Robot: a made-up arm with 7 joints. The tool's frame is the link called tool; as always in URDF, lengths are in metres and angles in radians. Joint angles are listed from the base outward. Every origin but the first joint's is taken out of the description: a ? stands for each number. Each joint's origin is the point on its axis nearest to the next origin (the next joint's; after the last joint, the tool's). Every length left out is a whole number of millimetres.
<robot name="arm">
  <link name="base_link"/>
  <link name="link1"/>
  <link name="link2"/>
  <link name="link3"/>
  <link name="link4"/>
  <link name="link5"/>
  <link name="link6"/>
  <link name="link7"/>
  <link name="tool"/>
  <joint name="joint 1" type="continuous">
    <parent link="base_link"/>
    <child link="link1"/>
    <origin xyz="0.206 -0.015 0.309" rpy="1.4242 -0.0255 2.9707"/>
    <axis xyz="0 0 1"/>
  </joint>
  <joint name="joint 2" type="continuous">
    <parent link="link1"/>
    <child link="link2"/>
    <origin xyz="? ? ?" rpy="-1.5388 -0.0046 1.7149"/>
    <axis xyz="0 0 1"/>
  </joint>
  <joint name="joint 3" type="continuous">
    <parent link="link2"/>
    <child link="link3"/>
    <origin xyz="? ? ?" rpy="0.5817 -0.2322 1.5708"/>
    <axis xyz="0 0 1"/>
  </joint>
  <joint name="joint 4" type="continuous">
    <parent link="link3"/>
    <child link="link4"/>
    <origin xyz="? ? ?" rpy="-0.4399 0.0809 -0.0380"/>
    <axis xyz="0 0 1"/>
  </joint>
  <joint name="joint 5" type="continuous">
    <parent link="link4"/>
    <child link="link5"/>
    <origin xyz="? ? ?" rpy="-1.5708 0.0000 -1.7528"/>
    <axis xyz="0 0 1"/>
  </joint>
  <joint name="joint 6" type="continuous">
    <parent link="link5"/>
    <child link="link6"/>
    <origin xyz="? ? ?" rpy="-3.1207 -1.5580 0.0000"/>
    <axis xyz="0 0 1"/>
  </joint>
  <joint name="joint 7" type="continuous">
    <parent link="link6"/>
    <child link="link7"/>
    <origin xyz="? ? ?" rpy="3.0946 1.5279 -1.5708"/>
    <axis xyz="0 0 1"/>
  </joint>
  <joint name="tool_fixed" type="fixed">
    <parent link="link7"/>
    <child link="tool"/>
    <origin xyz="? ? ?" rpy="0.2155 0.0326 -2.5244"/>
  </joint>
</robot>
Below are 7 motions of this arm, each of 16 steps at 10 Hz.
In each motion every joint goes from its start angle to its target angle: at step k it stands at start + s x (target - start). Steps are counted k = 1, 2, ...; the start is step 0. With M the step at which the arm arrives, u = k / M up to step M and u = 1 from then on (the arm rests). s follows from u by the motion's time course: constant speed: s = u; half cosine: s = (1 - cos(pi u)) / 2; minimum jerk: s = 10 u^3 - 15 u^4 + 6 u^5.
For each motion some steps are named. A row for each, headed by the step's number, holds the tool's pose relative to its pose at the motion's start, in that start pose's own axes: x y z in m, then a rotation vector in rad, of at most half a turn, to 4 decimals.
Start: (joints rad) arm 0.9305 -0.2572 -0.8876 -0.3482 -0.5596 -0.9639 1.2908
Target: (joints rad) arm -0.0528 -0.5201 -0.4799 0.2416 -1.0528 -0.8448 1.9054
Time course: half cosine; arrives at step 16
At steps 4, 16:
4: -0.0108 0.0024 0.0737 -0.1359 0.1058 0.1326
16: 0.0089 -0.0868 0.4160 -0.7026 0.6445 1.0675

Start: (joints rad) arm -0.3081 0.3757 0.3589 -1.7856 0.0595 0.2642 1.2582
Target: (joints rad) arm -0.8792 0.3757 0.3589 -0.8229 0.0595 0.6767 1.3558
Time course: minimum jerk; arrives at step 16
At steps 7, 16:
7: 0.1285 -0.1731 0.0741 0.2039 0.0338 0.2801
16: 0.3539 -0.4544 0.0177 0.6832 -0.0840 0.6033

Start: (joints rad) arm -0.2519 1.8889 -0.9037 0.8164 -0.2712 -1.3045 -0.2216
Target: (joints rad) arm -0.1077 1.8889 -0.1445 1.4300 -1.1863 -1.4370 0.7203
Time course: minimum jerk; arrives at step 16
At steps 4, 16:
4: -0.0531 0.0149 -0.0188 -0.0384 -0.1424 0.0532
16: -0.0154 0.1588 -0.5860 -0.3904 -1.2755 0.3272

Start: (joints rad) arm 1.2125 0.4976 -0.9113 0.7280 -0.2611 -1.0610 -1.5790
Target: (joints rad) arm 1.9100 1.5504 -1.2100 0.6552 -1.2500 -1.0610 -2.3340
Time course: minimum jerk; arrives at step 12
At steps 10, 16:
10: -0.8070 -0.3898 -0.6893 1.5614 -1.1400 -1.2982
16: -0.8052 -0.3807 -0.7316 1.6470 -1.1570 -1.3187

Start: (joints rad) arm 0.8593 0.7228 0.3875 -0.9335 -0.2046 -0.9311 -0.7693
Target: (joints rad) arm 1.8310 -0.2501 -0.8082 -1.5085 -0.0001 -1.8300 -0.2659
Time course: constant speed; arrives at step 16
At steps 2, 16:
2: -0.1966 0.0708 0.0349 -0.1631 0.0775 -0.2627
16: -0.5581 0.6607 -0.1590 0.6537 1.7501 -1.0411

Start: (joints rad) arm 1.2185 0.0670 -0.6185 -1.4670 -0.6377 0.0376 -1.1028
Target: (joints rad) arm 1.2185 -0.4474 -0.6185 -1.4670 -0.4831 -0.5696 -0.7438
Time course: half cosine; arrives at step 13
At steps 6, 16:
6: -0.1005 0.1668 0.1388 -0.4432 -0.0682 0.0242
16: -0.1872 0.4287 0.2012 -1.0123 0.0097 0.0143

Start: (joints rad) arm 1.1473 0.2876 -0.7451 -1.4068 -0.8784 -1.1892 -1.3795
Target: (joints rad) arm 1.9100 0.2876 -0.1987 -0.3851 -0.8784 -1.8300 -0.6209
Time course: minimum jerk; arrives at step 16
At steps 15, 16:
15: -0.5066 0.1565 -0.8577 0.9855 0.3232 0.5484
16: -0.5087 0.1573 -0.8583 0.9876 0.3228 0.5479

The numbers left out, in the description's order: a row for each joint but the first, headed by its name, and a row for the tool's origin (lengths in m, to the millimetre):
joint 2: -0.130 -0.059 0.000
joint 3: -0.244 0.151 0.000
joint 4: -0.005 -0.025 0.000
joint 5: -0.186 0.104 0.000
joint 6: 0.100 -0.381 0.000
joint 7: -0.234 0.140 0.000
tool: -0.073 0.036 0.000

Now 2 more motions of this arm.
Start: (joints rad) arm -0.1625 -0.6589 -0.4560 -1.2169 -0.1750 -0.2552 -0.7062
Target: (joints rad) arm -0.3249 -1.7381 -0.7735 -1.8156 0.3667 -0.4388 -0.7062
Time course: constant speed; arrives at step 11
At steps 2, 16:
2: -0.1504 0.0669 0.0597 -0.1327 0.0776 -0.3458
16: -0.6360 0.6468 0.1344 -0.2162 0.3587 -1.9488

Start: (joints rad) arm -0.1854 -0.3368 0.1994 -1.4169 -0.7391 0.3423 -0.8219
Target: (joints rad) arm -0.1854 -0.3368 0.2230 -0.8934 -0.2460 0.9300 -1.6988
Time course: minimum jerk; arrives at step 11
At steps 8, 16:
8: 0.2258 -0.1244 -0.3473 0.2969 0.7666 -0.8353
16: 0.2365 -0.1193 -0.3980 0.2580 0.8991 -0.9606

